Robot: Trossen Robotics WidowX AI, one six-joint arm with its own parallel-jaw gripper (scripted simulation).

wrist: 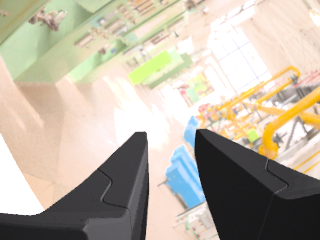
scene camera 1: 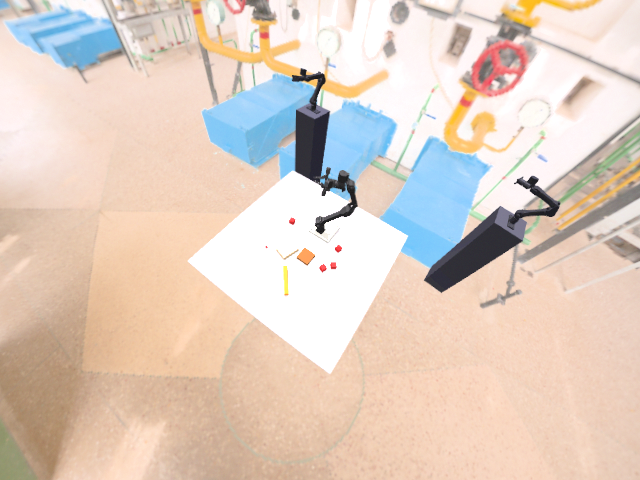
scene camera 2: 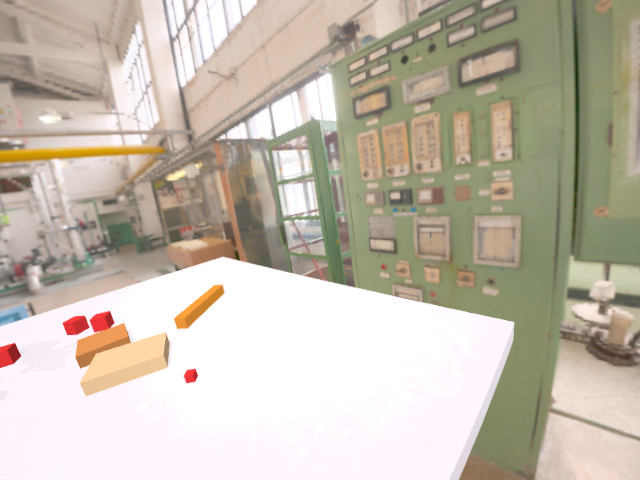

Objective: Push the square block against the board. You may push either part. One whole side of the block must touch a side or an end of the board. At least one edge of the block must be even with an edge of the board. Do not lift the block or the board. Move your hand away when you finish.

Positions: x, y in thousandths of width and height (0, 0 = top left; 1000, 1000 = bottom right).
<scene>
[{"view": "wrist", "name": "my gripper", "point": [533, 590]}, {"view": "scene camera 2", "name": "tan board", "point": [182, 764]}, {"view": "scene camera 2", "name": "square block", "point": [138, 724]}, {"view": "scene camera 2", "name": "long orange-yellow bar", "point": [302, 651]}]
</scene>
